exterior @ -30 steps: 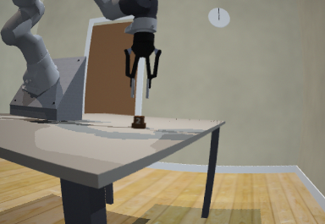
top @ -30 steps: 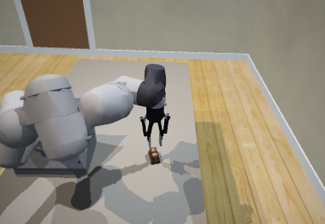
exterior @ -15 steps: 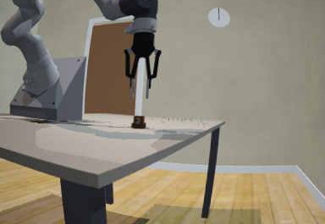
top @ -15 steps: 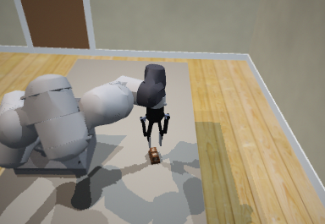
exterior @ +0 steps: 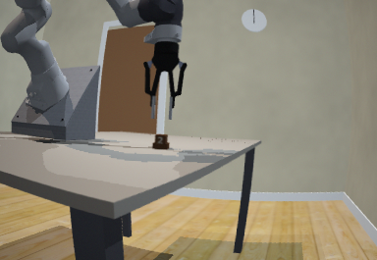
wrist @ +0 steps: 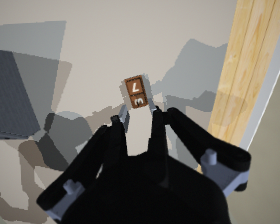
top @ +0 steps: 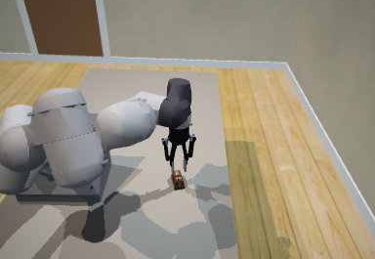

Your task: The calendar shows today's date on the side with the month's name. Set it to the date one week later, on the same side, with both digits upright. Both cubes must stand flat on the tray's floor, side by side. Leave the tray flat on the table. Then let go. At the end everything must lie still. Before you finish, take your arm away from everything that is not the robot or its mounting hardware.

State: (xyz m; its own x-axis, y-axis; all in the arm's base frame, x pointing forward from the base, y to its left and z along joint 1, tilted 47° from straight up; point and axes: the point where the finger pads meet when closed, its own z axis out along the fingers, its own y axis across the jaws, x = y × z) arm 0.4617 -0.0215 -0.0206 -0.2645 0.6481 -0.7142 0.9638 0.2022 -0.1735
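My gripper is now 110 mm above the brown tray and 20 mm to the right of it.
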